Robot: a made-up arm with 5 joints. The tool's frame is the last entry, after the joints.
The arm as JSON. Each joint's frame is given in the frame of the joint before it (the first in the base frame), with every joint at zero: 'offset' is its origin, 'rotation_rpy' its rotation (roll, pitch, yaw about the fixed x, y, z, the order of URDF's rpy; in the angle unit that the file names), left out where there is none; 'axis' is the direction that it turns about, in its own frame. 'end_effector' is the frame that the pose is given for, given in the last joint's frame.
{
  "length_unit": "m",
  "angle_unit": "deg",
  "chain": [
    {
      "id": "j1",
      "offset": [
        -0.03,
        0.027,
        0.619
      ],
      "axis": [
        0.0,
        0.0,
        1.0
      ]
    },
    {
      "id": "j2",
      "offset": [
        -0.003,
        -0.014,
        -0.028
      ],
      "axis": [
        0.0,
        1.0,
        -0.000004
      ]
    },
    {
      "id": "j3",
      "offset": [
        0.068,
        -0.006,
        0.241
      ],
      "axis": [
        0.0,
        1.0,
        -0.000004
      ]
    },
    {
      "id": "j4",
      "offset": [
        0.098,
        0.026,
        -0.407
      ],
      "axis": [
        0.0,
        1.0,
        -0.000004
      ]
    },
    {
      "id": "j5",
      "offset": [
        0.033,
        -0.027,
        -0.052
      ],
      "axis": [
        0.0,
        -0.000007,
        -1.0
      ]
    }
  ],
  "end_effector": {
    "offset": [
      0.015,
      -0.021,
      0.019
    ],
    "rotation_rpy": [
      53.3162,
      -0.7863,
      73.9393
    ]
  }
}
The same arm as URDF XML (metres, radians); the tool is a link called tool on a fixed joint. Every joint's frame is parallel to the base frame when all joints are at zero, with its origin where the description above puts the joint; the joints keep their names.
<robot name="arm">
  <joint name="tool_fixed" type="fixed">
    <parent link="link5"/>
    <child link="tool"/>
    <origin xyz="0.0150 -0.0210 0.0190" rpy="0.9305 -0.0137 1.2905"/>
  </joint>
  <joint name="j5" type="continuous">
    <parent link="link4"/>
    <child link="link5"/>
    <origin xyz="0.0330 -0.0270 -0.0520"/>
    <axis xyz="0 0 -1"/>
  </joint>
  <joint name="j4" type="continuous">
    <parent link="link3"/>
    <child link="link4"/>
    <origin xyz="0.0980 0.0260 -0.4070"/>
    <axis xyz="0 1 0"/>
  </joint>
  <joint name="j3" type="continuous">
    <parent link="link2"/>
    <child link="link3"/>
    <origin xyz="0.0680 -0.0060 0.2410"/>
    <axis xyz="0 1 0"/>
  </joint>
  <joint name="j2" type="continuous">
    <parent link="link1"/>
    <child link="link2"/>
    <origin xyz="-0.0030 -0.0140 -0.0280"/>
    <axis xyz="0 1 0"/>
  </joint>
  <joint name="j1" type="continuous">
    <parent link="base"/>
    <child link="link1"/>
    <origin xyz="-0.0300 0.0270 0.6190"/>
    <axis xyz="0 0 1"/>
  </joint>
  <link name="base"/>
  <link name="link1"/>
  <link name="link2"/>
  <link name="link3"/>
  <link name="link4"/>
  <link name="link5"/>
  <link name="tool"/>
</robot>

